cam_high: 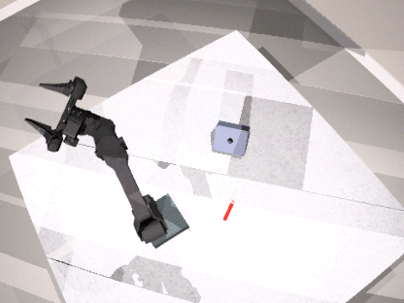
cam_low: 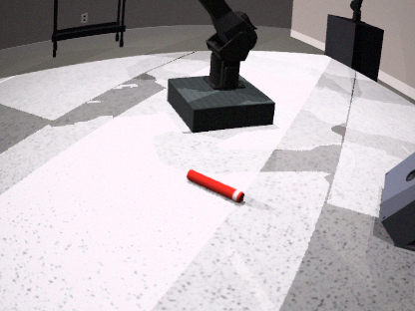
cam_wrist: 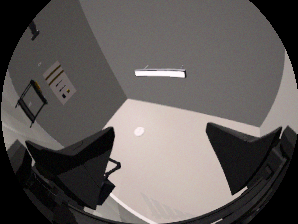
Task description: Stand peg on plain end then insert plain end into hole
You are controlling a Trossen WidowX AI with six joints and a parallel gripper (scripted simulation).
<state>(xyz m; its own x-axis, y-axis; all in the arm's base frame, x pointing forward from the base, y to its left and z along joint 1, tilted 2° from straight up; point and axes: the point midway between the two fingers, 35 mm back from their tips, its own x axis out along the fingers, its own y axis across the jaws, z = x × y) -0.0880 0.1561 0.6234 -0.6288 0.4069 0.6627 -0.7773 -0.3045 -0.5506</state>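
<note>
My gripper tip is 690 mm above the red peg, 370 mm short of it and 270 mm to the left of it. The rest, counted from my gripper tip: grey-blue sloped panel: 640 mm below, 520 mm ahead, 40 mm to the right.
</note>
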